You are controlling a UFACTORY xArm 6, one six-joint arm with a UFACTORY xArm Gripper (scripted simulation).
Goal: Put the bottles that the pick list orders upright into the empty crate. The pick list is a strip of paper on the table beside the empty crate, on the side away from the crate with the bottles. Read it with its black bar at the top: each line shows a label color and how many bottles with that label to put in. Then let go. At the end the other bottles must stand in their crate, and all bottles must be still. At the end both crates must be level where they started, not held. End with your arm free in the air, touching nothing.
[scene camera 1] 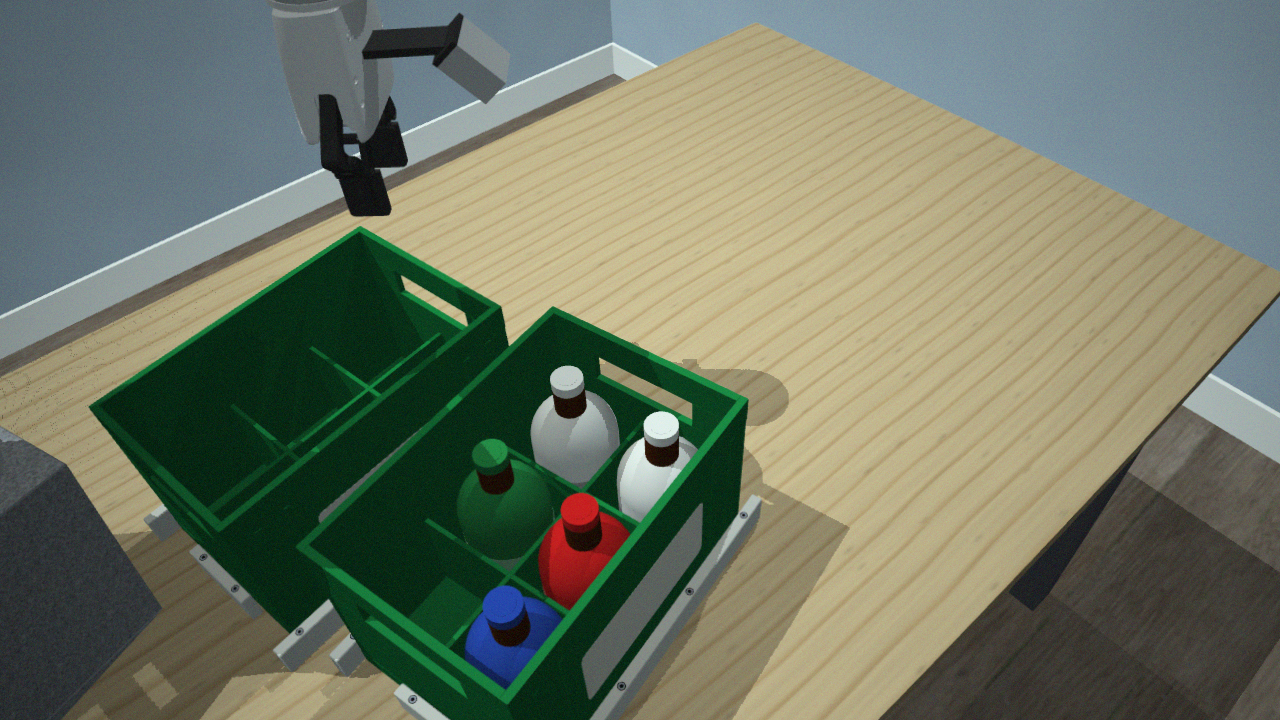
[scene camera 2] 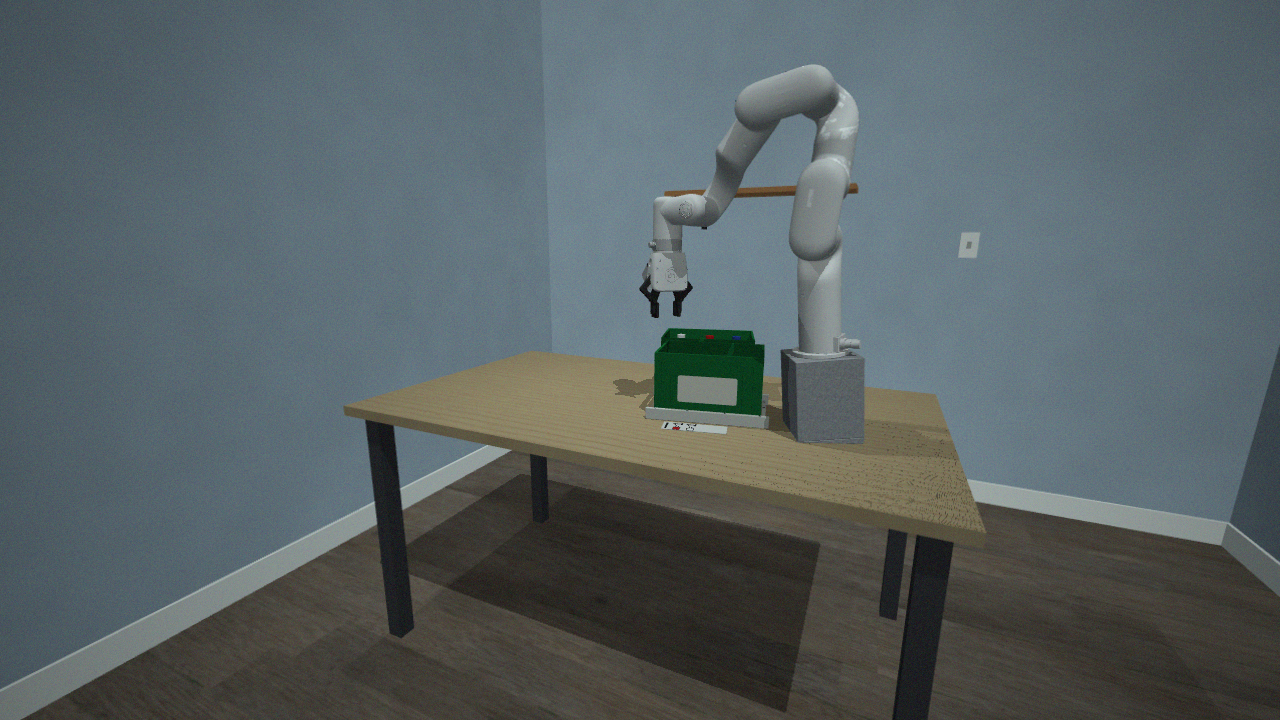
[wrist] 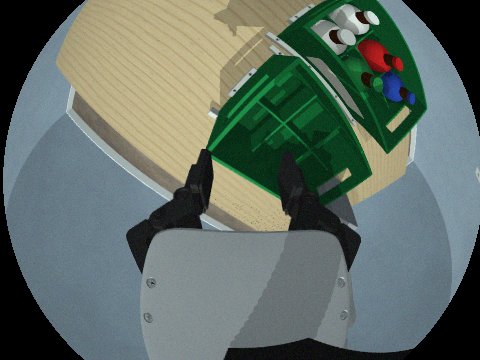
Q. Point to a green bottle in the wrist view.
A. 359, 69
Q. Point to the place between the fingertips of my gripper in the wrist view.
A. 246, 163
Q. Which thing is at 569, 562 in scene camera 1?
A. A red bottle.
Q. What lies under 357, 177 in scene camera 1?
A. My gripper.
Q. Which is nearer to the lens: the red bottle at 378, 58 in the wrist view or the crate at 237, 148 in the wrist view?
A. The crate.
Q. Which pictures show the crate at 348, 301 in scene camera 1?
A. Scene camera 1, scene camera 2 and the wrist view: all of them.
